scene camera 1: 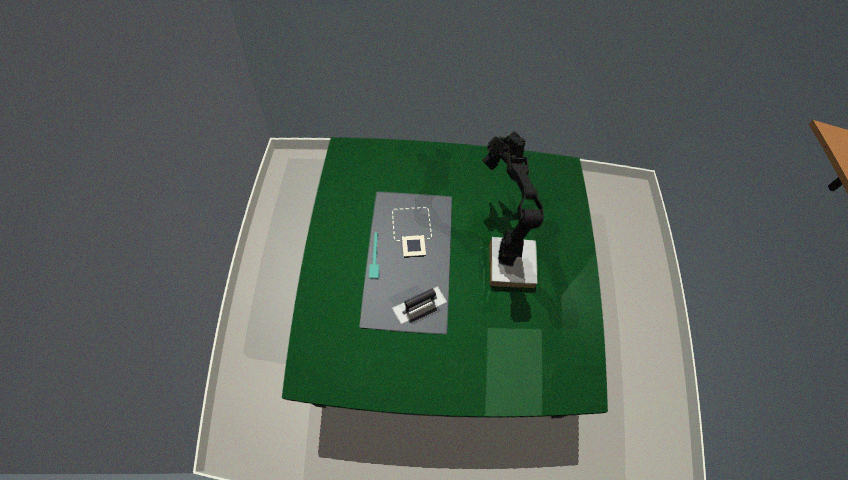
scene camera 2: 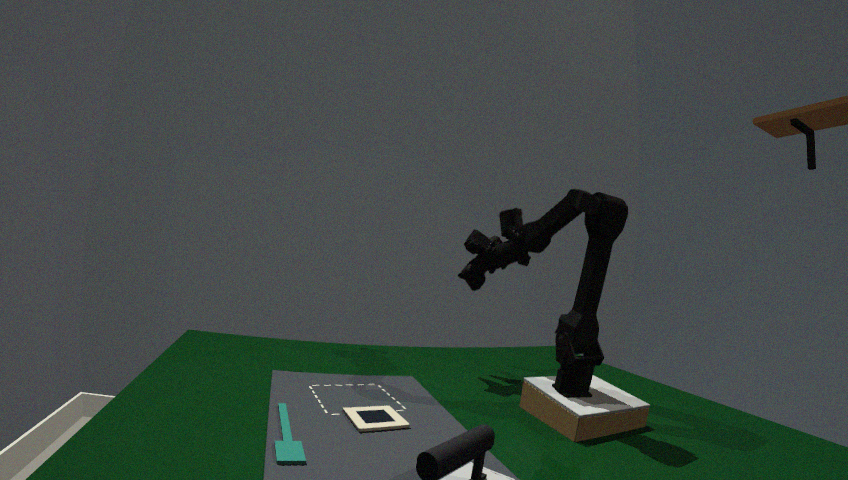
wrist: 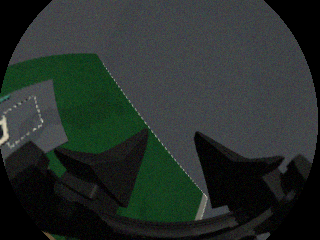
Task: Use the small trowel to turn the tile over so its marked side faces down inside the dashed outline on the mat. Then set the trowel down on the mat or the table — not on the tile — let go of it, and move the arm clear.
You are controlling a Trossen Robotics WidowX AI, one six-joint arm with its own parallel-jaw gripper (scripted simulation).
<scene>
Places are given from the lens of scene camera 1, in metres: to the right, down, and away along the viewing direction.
grey mat [scene camera 1: 400, 278]: -0.10, 0.15, 1.78
</scene>
